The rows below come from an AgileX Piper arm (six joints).
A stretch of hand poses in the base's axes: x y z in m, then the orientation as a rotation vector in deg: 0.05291, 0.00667, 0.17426, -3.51, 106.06, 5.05; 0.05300, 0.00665, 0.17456, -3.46, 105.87, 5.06; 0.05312, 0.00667, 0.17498, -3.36, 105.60, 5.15; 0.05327, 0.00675, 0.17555, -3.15, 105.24, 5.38; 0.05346, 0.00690, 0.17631, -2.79, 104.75, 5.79; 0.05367, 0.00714, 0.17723, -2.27, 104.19, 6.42; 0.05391, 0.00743, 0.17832, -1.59, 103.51, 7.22; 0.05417, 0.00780, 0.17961, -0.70, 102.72, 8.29; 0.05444, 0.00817, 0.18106, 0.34, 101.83, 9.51; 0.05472, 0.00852, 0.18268, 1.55, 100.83, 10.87; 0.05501, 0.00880, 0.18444, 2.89, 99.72, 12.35; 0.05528, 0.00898, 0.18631, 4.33, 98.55, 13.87; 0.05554, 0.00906, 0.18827, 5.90, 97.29, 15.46; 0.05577, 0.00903, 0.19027, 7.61, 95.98, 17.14; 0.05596, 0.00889, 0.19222, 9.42, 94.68, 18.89; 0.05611, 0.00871, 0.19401, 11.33, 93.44, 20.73; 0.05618, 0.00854, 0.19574, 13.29, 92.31, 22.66; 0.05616, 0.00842, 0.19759, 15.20, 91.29, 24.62
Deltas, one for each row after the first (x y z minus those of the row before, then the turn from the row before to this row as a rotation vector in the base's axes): 0.00009, -0.00002, 0.00030, 0.04, -0.19, -0.03; 0.00012, 0.00002, 0.00042, 0.13, -0.26, -0.02; 0.00015, 0.00008, 0.00057, 0.29, -0.34, -0.02; 0.00019, 0.00015, 0.00076, 0.49, -0.46, -0.03; 0.00021, 0.00024, 0.00092, 0.74, -0.52, -0.03; 0.00024, 0.00029, 0.00109, 0.95, -0.62, -0.05; 0.00026, 0.00037, 0.00129, 1.25, -0.70, -0.05; 0.00027, 0.00037, 0.00145, 1.45, -0.78, -0.07; 0.00028, 0.00035, 0.00162, 1.65, -0.86, -0.11; 0.00029, 0.00028, 0.00176, 1.82, -0.93, -0.14; 0.00027, 0.00018, 0.00187, 1.91, -0.96, -0.18; 0.00026, 0.00008, 0.00196, 2.05, -1.01, -0.23; 0.00023, -0.00003, 0.00200, 2.21, -1.02, -0.27; 0.00019, -0.00014, 0.00195, 2.32, -0.96, -0.29; 0.00015, -0.00018, 0.00179, 2.45, -0.85, -0.29; 0.00007, -0.00017, 0.00173, 2.54, -0.70, -0.24; -0.00002, -0.00012, 0.00185, 2.53, -0.57, -0.16
